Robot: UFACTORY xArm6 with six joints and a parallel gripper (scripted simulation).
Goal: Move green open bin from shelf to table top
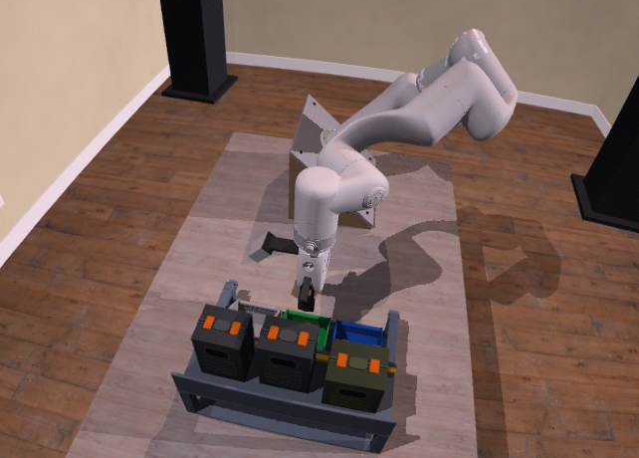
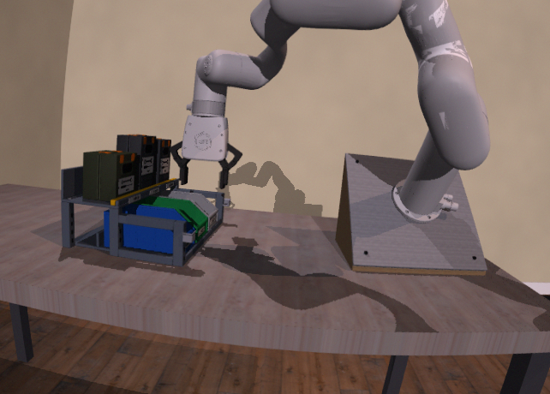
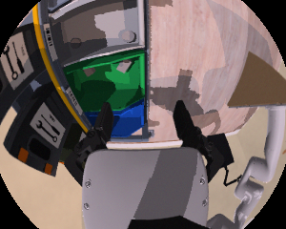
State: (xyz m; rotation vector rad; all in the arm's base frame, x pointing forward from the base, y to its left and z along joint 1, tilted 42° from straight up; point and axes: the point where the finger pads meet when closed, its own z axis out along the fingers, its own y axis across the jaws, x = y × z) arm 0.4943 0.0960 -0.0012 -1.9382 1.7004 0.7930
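The green open bin is 80 mm ahead of my hand, 10 mm to the left of it and 90 mm below it. From my hand the other things lie so: grey bin (90 mm ahead, 110 mm to the right, 90 mm below); then olive box (170 mm ahead, 130 mm to the left, 10 mm above); then blue bin (70 mm ahead, 120 mm to the left, 90 mm below).
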